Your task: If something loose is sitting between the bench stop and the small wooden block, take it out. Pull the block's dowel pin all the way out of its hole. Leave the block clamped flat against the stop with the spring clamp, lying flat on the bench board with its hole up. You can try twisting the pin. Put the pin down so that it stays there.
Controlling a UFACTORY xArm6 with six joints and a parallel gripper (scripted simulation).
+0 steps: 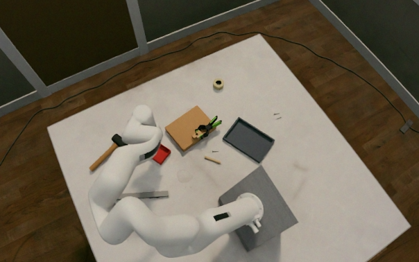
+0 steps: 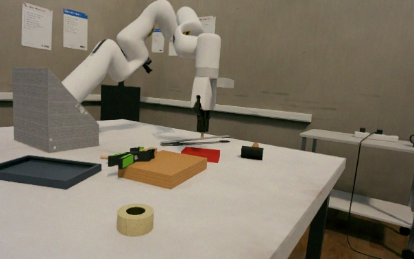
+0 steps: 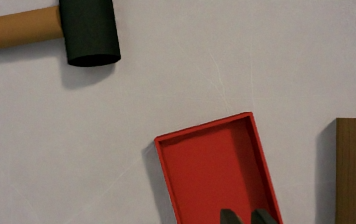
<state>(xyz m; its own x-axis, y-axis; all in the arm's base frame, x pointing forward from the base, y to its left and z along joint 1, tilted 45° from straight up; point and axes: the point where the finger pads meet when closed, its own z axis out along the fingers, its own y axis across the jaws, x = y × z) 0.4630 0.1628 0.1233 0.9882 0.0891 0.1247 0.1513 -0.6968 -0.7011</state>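
My gripper is now 10 cm above the red tray. Round my hand: dowel pin: 2 cm below; then loose dowel: 17 cm behind, 21 cm to the right, 10 cm below; then small wooden block: 4 cm behind, 20 cm to the right, 7 cm below.
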